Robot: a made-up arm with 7 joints.
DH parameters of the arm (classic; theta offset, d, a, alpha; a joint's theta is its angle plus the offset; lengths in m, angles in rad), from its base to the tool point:
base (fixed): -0.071 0 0 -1.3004
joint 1: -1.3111 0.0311 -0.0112 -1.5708
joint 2: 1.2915 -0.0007 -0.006 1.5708
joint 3: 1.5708 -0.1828 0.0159 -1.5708
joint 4: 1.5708 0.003 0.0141 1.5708
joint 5: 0 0.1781 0.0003 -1.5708
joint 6: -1.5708 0 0.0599 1.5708
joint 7: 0 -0.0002 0 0
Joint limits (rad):
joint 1: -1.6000..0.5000
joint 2: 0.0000..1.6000
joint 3: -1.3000..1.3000
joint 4: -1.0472..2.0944
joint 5: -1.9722..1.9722
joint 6: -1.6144..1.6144
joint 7: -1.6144..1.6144
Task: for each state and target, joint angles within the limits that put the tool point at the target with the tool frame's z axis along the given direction. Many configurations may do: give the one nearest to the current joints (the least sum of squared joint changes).
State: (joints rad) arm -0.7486 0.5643 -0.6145 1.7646 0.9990 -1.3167 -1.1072
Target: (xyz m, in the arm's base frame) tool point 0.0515 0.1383 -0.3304 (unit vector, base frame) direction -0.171 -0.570 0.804
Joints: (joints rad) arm -0.6410 0.1735 -1.0347 2.0873 1.6134 -1.5401 -1.1072
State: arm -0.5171 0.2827 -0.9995 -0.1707 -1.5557 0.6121 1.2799
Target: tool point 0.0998 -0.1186 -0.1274 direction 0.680 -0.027 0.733
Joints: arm -0.4267 0.4936 -1.0399 -0.6544 -1.1851 0.4149 1.2799
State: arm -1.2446 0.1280 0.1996 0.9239 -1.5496 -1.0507 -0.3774
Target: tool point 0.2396 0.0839 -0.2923 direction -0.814 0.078 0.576
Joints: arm -0.8557 0.0138 0.4954 1.2218 -1.7457 -1.4579 -0.3774
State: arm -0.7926 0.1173 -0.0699 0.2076 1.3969 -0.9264 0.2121
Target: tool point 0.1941 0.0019 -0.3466 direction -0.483 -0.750 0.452
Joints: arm -0.3928 0.0696 -0.0403 0.8971 1.4410 -0.6701 0.2121
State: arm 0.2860 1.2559 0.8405 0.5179 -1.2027 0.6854 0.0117
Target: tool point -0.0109 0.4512 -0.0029 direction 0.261 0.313 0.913
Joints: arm 0.4394 1.4907 0.9185 1.3006 -1.0786 0.4006 0.0117
